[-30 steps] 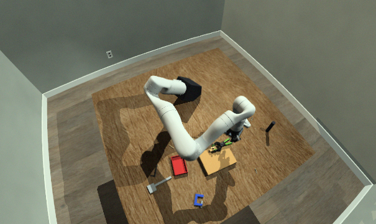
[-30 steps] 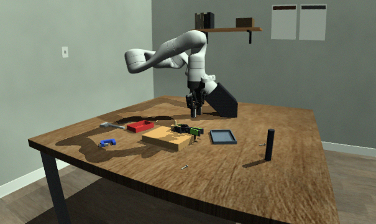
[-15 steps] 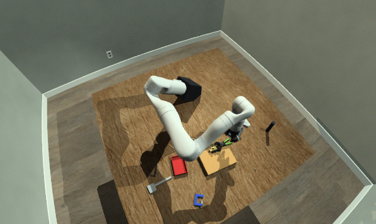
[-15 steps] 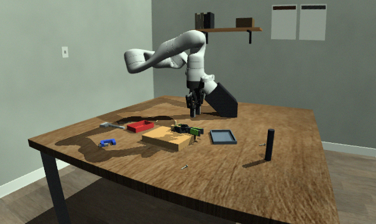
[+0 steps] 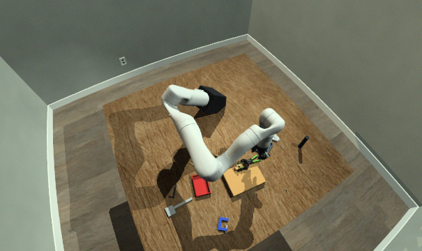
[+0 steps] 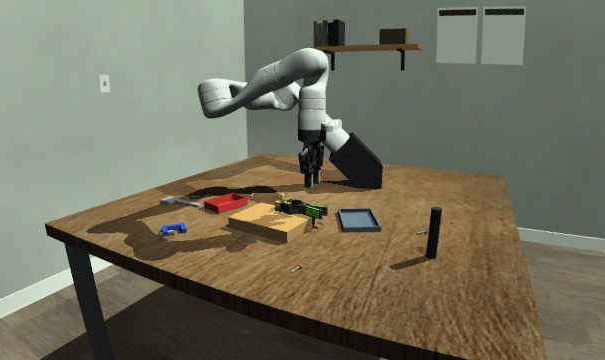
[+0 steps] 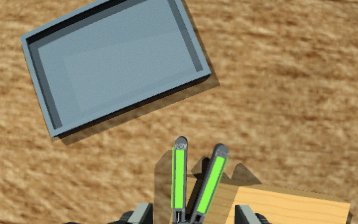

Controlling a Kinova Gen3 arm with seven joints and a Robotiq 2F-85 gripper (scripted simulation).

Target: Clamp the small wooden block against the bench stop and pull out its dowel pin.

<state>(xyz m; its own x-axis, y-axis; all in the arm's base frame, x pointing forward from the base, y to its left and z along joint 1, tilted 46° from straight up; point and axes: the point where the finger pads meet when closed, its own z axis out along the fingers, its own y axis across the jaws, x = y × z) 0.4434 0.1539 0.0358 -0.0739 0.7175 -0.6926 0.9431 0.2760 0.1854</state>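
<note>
Right now the dowel pin is 100 mm to the right of my hand, 80 mm below it and 10 mm behind it. Round my hand: small wooden block (100 mm to the right, 90 mm below, 10 mm behind); then tan bench board (110 mm below, 100 mm to the right, 50 mm ahead); then blue-grey tray (130 mm below, 110 mm to the left, 90 mm behind).
</note>
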